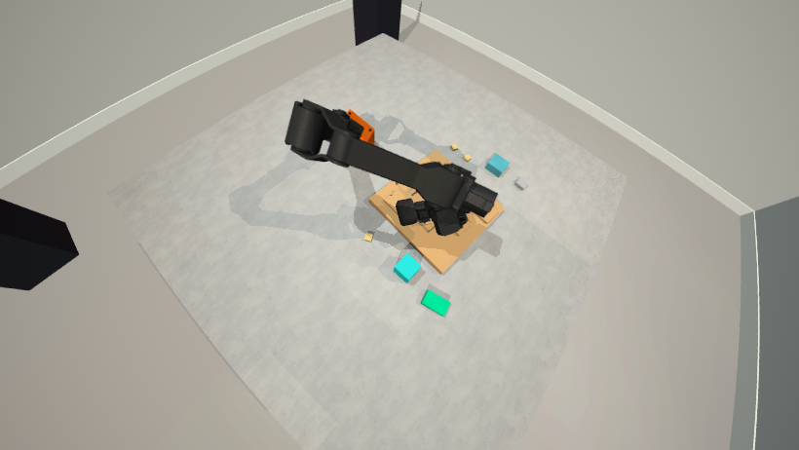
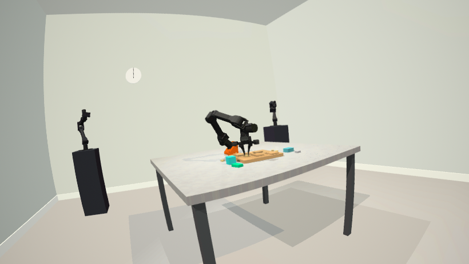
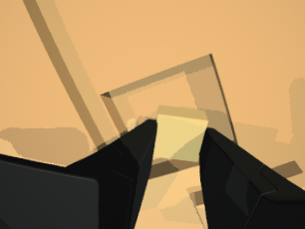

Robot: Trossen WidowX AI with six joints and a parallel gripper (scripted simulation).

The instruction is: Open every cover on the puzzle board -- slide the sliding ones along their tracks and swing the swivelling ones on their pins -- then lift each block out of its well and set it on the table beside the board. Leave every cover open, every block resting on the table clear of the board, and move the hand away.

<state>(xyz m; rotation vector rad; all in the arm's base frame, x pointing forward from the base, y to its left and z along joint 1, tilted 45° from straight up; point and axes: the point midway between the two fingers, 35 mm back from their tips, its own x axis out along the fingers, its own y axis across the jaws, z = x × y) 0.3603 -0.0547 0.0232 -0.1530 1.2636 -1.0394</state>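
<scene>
The cyan block is 140 mm to the right of my gripper tip and 50 mm ahead of it. Also, from my gripper tip: green block (160 mm ahead, 150 mm to the right, 20 mm below); then small grey block (350 mm to the left, 140 mm ahead, 20 mm below).
</scene>
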